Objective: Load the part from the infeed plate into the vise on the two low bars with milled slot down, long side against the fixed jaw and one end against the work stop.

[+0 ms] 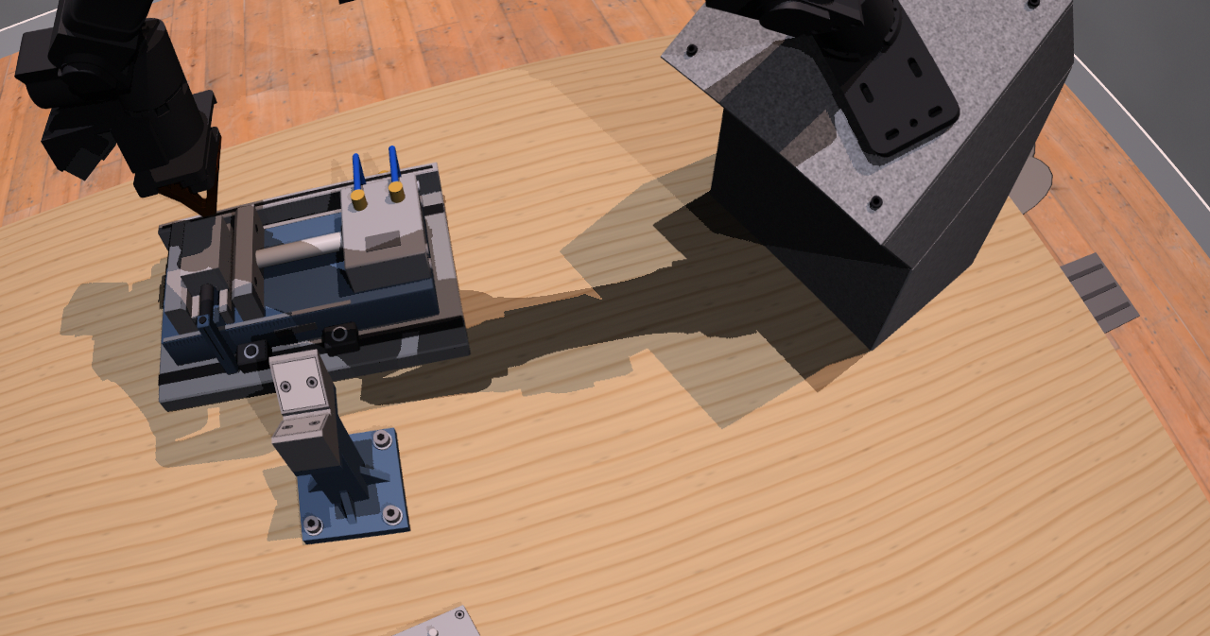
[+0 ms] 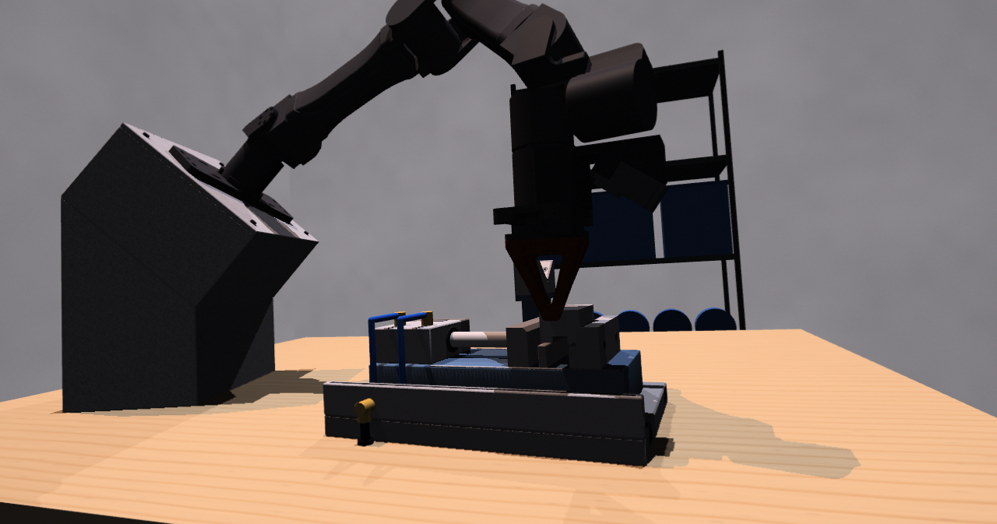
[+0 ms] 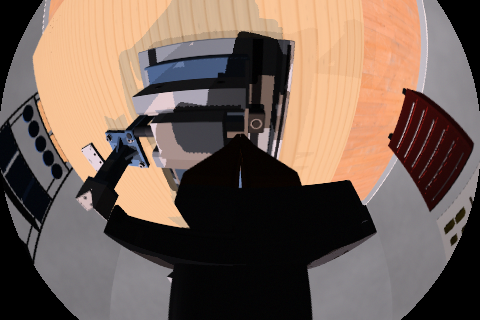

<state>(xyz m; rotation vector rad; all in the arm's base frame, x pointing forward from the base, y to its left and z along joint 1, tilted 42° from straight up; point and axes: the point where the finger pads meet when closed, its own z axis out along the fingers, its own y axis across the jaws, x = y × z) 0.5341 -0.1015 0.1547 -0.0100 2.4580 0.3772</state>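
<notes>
The grey part lies 4 cm to the left of my hand and 2 cm below it. From my hand the other things lie so: moving jaw: 4 cm behind, 4 cm to the left, 3 cm below; then work stop rod: 1 cm behind, 9 cm to the left, 2 cm below; then fixed jaw: 3 cm ahead, 5 cm to the left, 3 cm below.
</notes>
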